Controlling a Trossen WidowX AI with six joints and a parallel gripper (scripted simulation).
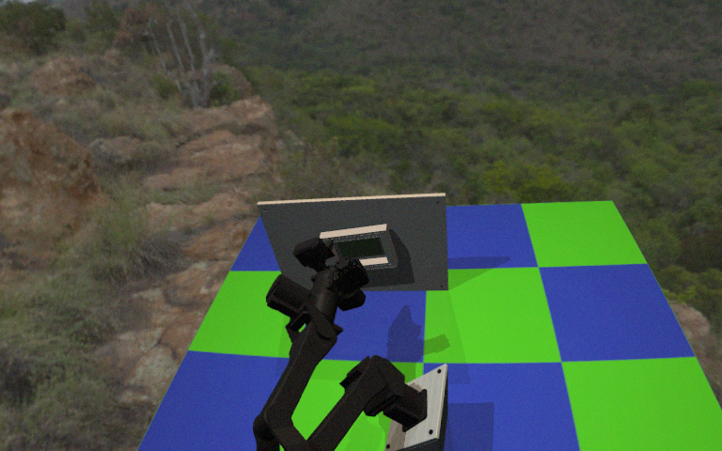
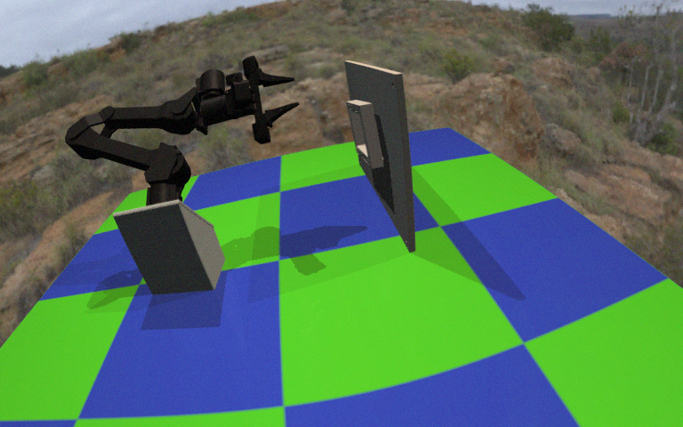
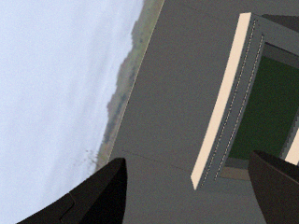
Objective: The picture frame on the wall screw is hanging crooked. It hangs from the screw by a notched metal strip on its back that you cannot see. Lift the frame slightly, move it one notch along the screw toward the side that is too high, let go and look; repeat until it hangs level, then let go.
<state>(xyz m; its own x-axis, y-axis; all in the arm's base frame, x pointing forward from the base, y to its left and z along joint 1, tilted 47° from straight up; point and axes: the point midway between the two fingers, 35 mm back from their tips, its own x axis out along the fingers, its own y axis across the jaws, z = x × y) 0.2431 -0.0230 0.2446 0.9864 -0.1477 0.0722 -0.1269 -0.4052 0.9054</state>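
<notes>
Now: the picture frame 130 mm ahead of my gripper tip, 20 mm to the right of it and 110 mm below it. From my gripper tip the other things lie so: wall panel: 140 mm ahead, 10 mm to the right, 120 mm below.
</notes>
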